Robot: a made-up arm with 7 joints.
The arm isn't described. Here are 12 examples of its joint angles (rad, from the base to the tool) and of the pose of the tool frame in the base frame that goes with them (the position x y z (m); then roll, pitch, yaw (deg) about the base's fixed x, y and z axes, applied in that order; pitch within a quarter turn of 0, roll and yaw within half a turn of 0).
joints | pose
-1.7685 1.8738 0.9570 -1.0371 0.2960 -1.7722 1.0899 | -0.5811 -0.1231 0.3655 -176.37 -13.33 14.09
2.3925 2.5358 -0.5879 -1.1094 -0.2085 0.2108 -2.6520 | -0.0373 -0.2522 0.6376 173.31 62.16 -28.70
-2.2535 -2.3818 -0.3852 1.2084 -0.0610 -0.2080 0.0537 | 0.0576 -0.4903 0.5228 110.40 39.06 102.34
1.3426 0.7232 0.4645 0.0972 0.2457 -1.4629 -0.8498 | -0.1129 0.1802 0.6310 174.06 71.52 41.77
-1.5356 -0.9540 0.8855 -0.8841 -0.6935 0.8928 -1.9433 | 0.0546 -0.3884 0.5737 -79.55 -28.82 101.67
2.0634 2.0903 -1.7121 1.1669 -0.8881 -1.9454 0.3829 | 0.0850 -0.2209 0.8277 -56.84 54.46 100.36
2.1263 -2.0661 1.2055 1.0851 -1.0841 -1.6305 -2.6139 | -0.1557 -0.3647 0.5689 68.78 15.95 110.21
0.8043 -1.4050 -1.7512 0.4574 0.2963 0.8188 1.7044 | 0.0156 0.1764 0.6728 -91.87 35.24 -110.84
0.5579 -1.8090 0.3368 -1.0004 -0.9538 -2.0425 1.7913 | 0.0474 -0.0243 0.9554 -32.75 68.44 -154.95
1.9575 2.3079 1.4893 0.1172 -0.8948 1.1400 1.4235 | -0.1269 -0.1624 0.1242 -108.78 -73.71 -36.00
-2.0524 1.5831 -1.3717 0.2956 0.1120 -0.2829 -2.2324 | -0.2550 -0.2359 0.5360 170.45 -28.75 14.59
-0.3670 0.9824 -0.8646 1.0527 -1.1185 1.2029 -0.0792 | 0.0762 -0.3824 0.4067 -3.01 -8.92 99.51
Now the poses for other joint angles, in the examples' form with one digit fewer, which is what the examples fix.
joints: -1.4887 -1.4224 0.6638 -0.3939 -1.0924 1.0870 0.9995
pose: 0.252 -0.080 0.543 106.2 2.0 -151.6
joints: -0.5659 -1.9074 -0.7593 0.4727 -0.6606 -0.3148 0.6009
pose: -0.199 0.094 0.393 -156.2 -29.2 -39.5
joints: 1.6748 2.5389 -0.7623 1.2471 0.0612 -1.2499 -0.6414
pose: -0.058 0.053 0.699 -59.1 60.1 160.5
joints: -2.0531 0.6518 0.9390 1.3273 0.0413 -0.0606 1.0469
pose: 0.273 -0.169 0.315 -147.9 -12.2 -146.4
